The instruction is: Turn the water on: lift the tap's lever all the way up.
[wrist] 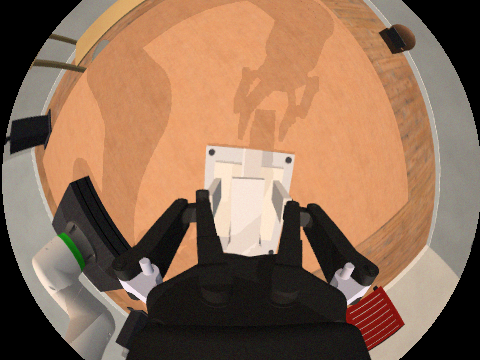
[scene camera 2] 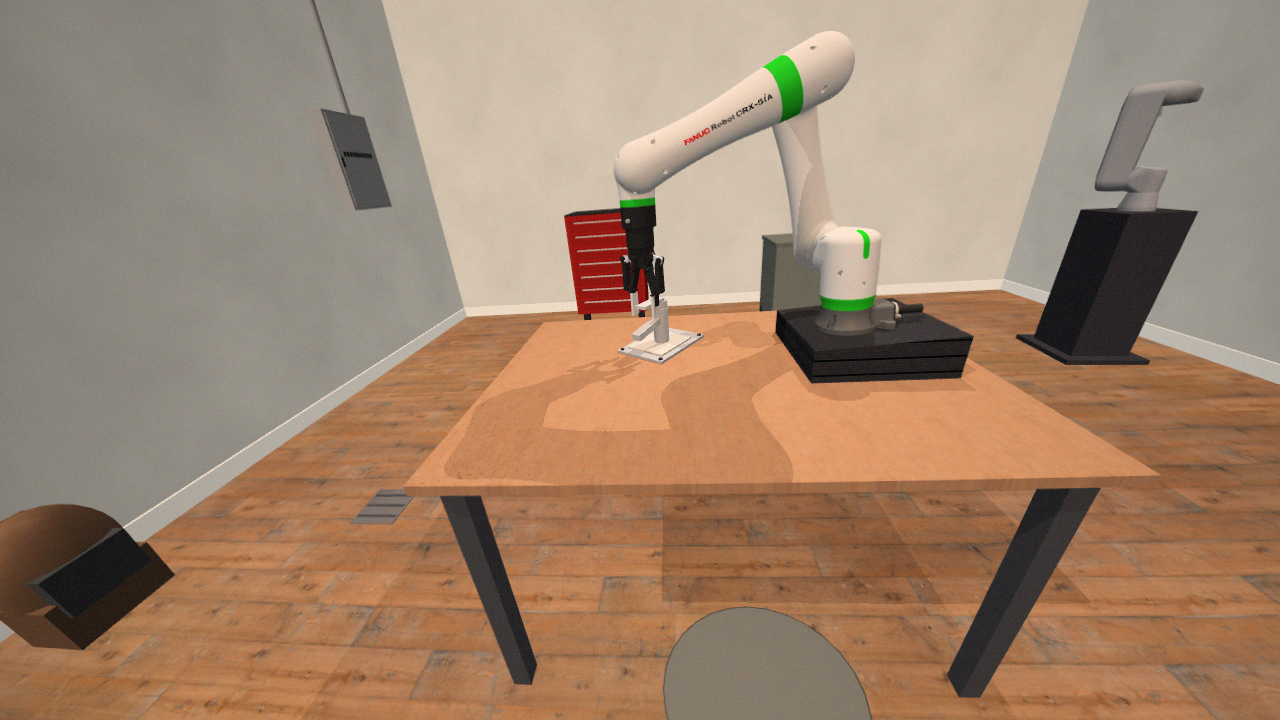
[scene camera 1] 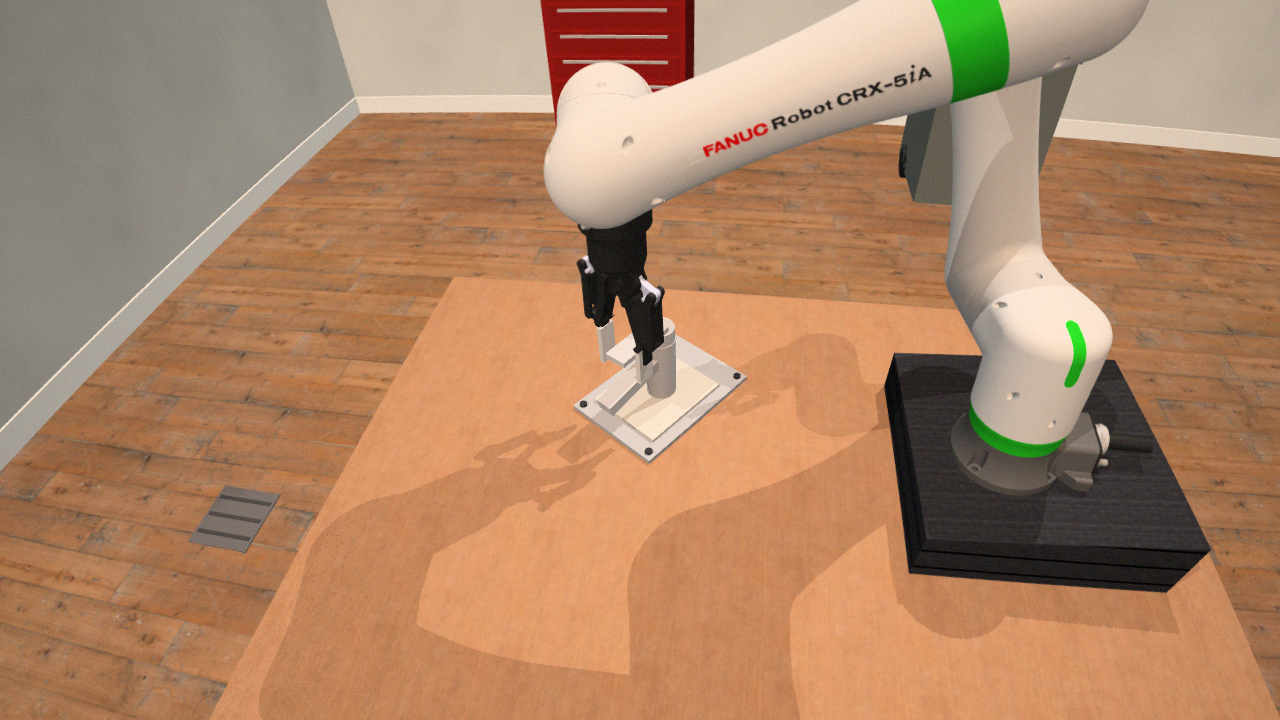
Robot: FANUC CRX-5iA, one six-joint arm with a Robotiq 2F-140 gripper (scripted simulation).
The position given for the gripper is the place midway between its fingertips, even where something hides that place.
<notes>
In view: the gripper [scene camera 1: 626, 367] and a tap [scene camera 1: 675, 388].
The gripper shows as well in the wrist view [wrist: 246, 189] and in scene camera 2 [scene camera 2: 645, 315]. The tap shows as well in the wrist view [wrist: 251, 166].
</notes>
